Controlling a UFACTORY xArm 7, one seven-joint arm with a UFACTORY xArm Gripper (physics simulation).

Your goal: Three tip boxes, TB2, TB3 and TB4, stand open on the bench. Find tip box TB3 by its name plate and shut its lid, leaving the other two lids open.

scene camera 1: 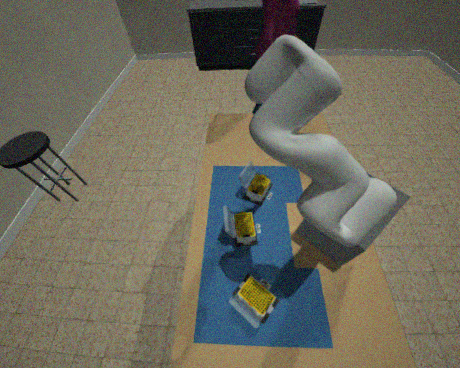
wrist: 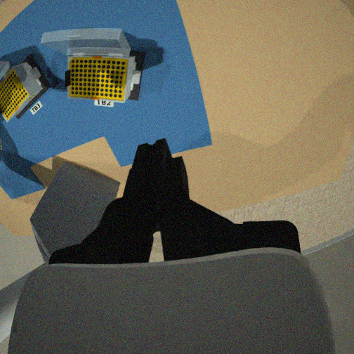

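Tip box TB3 (scene camera 1: 245,227) (wrist: 14,94), with a yellow rack, stands in the middle of the row. Its clear lid (scene camera 1: 228,221) is up; its plate (wrist: 36,107) reads TB3. In the wrist view it is cut by the left edge. Tip box TB2 (scene camera 1: 259,186) (wrist: 97,78) stands at the far end, its lid (wrist: 90,40) open. The third box (scene camera 1: 257,296), nearest scene camera 1, has its lid (scene camera 1: 244,311) open; its plate is unreadable. My gripper (wrist: 160,160) is shut and empty, in the wrist view below and right of TB2, apart from the boxes. The arm hides it in scene camera 1.
The boxes stand on a blue mat (scene camera 1: 215,320) (wrist: 185,120) on the tan bench (scene camera 1: 362,320) (wrist: 270,100). The grey robot base block (scene camera 1: 385,220) (wrist: 75,205) stands right of the mat in scene camera 1. A black stool (scene camera 1: 24,149), a dark cabinet (scene camera 1: 225,37) and a person in magenta (scene camera 1: 275,22) are beyond.
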